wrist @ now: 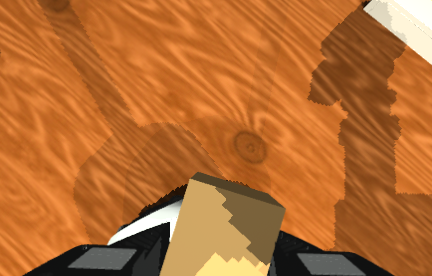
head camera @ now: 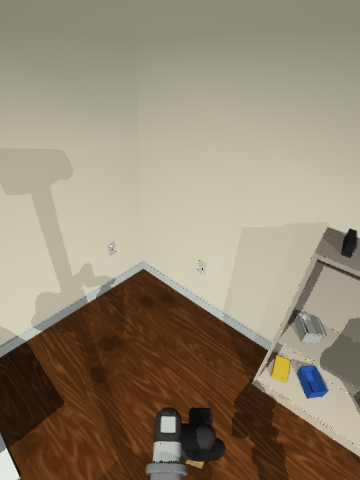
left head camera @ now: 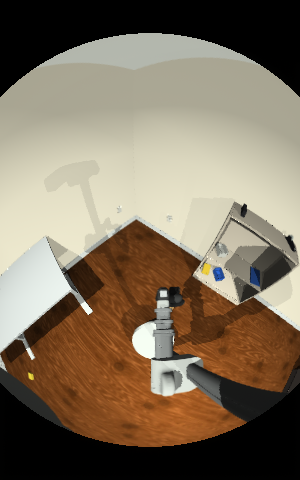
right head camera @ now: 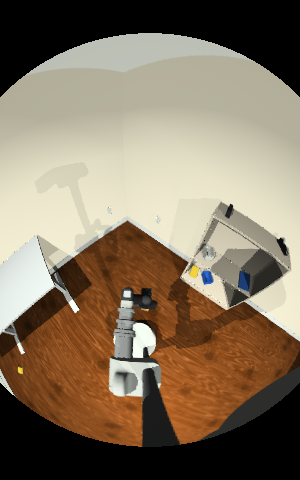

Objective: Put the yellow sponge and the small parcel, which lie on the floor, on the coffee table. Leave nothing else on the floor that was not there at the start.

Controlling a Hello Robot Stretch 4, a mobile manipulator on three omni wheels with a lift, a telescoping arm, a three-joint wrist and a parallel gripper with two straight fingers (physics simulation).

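Places are measured from the robot's base along level axes (x back, y left, z down), in centimetres.
Where they show: gripper, fingertip midpoint: (wrist: pixel 216 243); robot's base, origin of the base link: (left head camera: pixel 152 338) (right head camera: pixel 135 339).
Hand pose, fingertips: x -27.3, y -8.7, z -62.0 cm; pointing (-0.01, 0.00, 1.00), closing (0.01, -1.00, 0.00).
Things, the pixels of their top centre, and the offset from my fingertips. "spot": a spot on its surface instead. Level surfaces: height alone.
- small parcel, middle of its top: (wrist: pixel 221 248) (head camera: pixel 197 451) (right head camera: pixel 145 304) dz -3.3, dx -0.9, dy -0.2 cm
- coffee table, its level: dz -7.2 cm
- yellow block, middle of its top: (head camera: pixel 281 366) dz +50.3, dx -55.6, dy -61.9 cm
- blue bin, middle of its top: (head camera: pixel 313 378) (right head camera: pixel 207 275) (left head camera: pixel 219 272) dz +47.3, dx -45.8, dy -78.2 cm
- grey bin, surface spot: (head camera: pixel 310 327) spot: dz +12.0, dx -57.2, dy -66.5 cm
The small parcel (wrist: pixel 225 225) (head camera: pixel 195 464) (right head camera: pixel 145 309) is a tan box. My gripper (wrist: pixel 216 243) is shut on it, with a dark finger on each side in the wrist view, and holds it above the floor. The gripper's lower parts and the parcel are partly hidden by the wrist in the head views. The yellow sponge (left head camera: pixel 31 376) (right head camera: pixel 20 370) lies on the floor at the lower left, near a leg of the coffee table. The coffee table (left head camera: pixel 30 292) (right head camera: pixel 22 280) has a white top and stands at the left; a corner of it shows in the head camera view.
A beige shelf unit (head camera: pixel 331 245) (left head camera: pixel 262 230) (right head camera: pixel 252 227) stands at the right against the wall. It holds a yellow block (head camera: pixel 281 368), a blue bin (head camera: pixel 312 381) and a grey bin (head camera: pixel 310 327). Two walls meet in a corner ahead. My round white base shows below the arm.
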